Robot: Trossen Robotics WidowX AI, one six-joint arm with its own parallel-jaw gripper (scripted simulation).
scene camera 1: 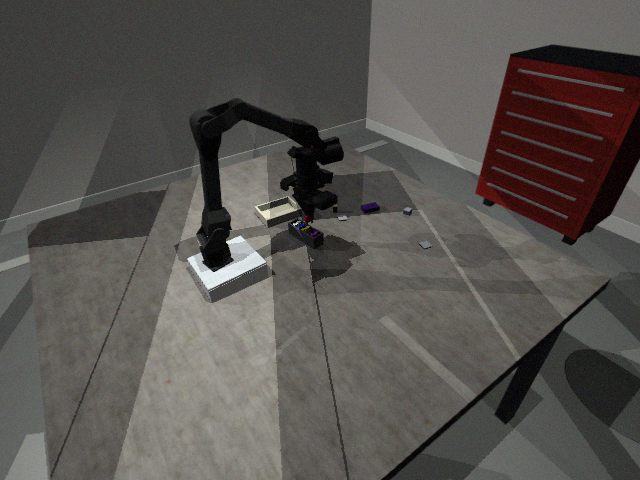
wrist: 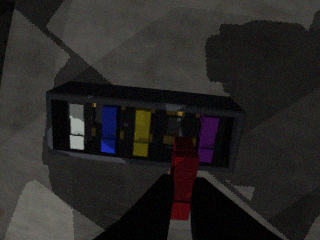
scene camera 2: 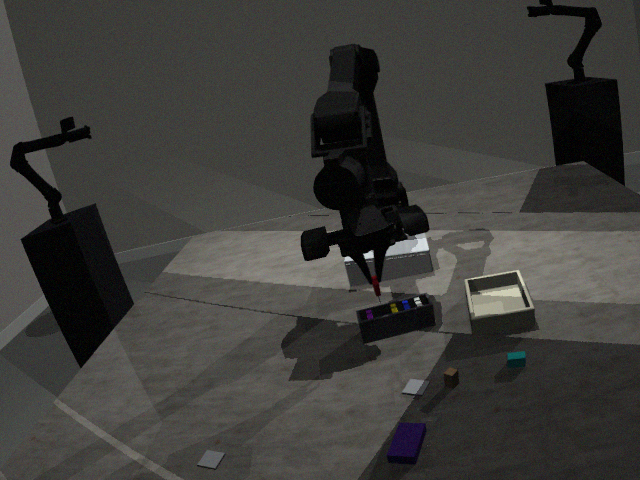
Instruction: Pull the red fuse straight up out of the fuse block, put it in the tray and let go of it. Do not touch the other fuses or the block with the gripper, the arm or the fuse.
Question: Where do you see a blue fuse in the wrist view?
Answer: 110,114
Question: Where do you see a purple fuse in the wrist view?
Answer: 208,125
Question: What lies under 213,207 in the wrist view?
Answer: The gripper.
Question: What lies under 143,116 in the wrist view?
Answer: A yellow fuse.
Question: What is the gripper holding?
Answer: A red fuse.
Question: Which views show the gripper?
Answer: Scene camera 1, the wrist view and scene camera 2: all of them.
